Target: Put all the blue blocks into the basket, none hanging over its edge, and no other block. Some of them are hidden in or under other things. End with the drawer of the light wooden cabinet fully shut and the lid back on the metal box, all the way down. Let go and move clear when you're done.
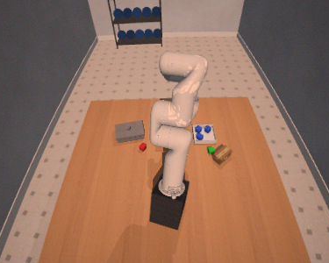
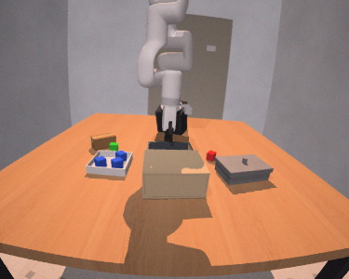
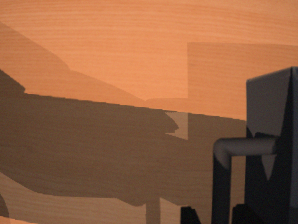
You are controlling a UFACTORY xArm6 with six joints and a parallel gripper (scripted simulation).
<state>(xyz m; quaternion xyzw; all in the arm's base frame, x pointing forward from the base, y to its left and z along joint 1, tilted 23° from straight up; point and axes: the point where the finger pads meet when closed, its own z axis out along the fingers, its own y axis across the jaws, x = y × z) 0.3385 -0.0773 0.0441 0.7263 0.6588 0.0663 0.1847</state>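
Now: hand 90 mm short of the drawer, 30 mm above it and 10 mm to the left of it. Also, from my hand: white basket 230 mm to the right, 60 mm below, 60 mm ahead; then light wooden cabinet 150 mm ahead, 30 mm below, 20 mm to the right; then red block 180 mm to the left, 60 mm below, 50 mm ahead.
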